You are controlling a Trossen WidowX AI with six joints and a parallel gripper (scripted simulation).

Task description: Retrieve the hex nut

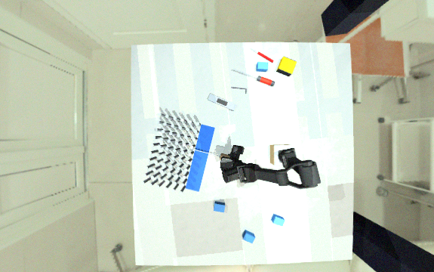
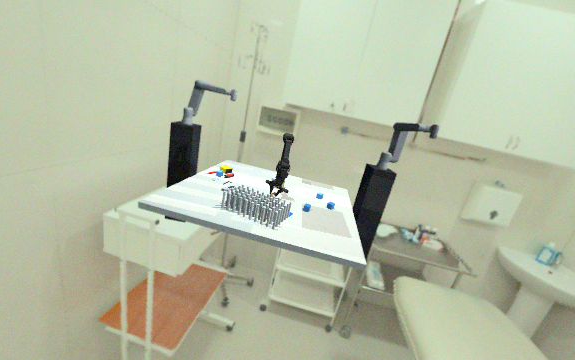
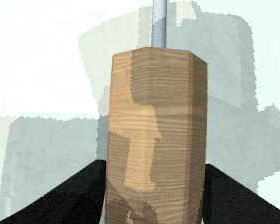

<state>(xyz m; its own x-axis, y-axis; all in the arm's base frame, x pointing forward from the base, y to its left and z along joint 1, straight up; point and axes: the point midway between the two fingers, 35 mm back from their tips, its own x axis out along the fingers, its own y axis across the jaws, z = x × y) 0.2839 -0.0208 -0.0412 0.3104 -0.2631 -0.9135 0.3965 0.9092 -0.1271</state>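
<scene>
Now: gripper tip 100 mm short of the hook tool and 40 mm to the left of it. Also, from my gripper tip: blue taped strip: 160 mm ahead, 20 mm to the right, 10 mm below; then yellow block: 420 mm behind, 450 mm to the right, 10 mm above; then grey flat tool: 20 mm behind, 310 mm to the right.
</scene>
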